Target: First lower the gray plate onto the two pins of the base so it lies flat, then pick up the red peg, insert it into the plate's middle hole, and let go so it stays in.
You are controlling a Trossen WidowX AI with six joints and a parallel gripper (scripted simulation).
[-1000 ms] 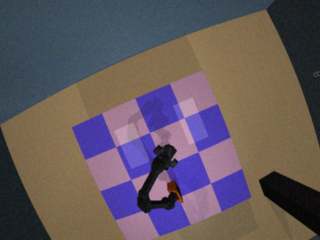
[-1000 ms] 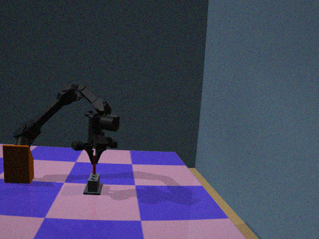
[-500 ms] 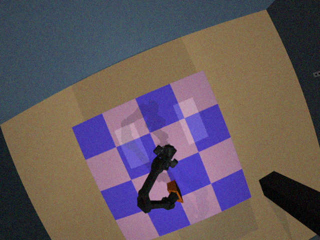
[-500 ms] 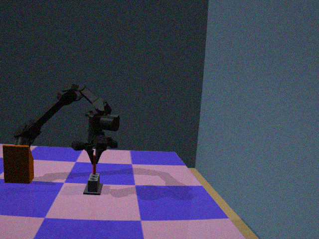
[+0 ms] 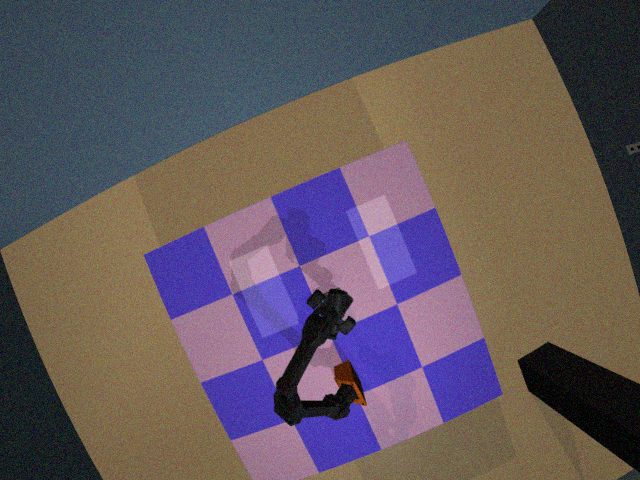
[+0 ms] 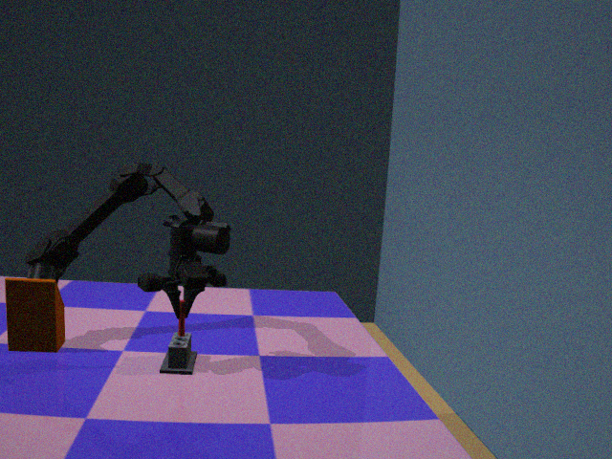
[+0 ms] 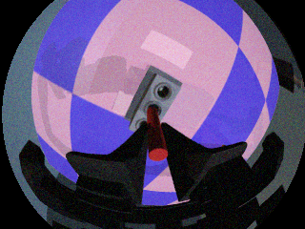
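The gray plate lies 6 cm below my gripper tip. Also, from my gripper tip: gray base: 10 cm below; then red peg: right at my gripper tip.
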